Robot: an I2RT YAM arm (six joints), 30 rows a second.
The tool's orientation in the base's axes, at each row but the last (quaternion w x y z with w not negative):
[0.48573 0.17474 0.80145 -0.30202]
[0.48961 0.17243 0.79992 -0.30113]
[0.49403 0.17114 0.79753 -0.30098]
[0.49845 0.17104 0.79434 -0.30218]
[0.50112 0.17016 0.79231 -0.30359]
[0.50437 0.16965 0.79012 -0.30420]
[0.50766 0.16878 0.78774 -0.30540]
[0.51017 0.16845 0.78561 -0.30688]
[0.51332 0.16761 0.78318 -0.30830]
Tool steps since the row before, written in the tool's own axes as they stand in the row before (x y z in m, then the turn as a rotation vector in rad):
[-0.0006 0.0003 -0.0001 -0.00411 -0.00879 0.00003]
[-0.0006 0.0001 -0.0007 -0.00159 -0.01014 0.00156]
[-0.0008 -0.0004 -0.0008 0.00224 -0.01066 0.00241]
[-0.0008 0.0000 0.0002 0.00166 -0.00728 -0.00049]
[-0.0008 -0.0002 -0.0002 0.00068 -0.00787 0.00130]
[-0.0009 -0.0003 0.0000 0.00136 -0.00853 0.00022]
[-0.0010 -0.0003 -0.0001 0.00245 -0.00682 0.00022]
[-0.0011 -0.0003 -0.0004 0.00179 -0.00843 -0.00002]
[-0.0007 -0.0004 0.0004 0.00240 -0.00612 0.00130]
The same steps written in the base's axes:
[0.0004 0.0003 0.0005 -0.00310 -0.00661 0.00639]
[-0.0001 0.0005 0.0007 -0.00399 -0.00868 0.00405]
[-0.0004 0.0002 0.0011 -0.00544 -0.00972 0.00052]
[0.0005 -0.0001 0.0007 -0.00525 -0.00525 0.00092]
[0.0001 0.0000 0.0008 -0.00392 -0.00683 0.00143]
[0.0002 -0.0002 0.0009 -0.00534 -0.00666 0.00135]
[0.0002 -0.0001 0.0010 -0.00482 -0.00541 -0.00016]
[0.0000 0.0001 0.0012 -0.00564 -0.00644 0.00100]
[0.0003 -0.0005 0.0006 -0.00363 -0.00559 -0.00064]

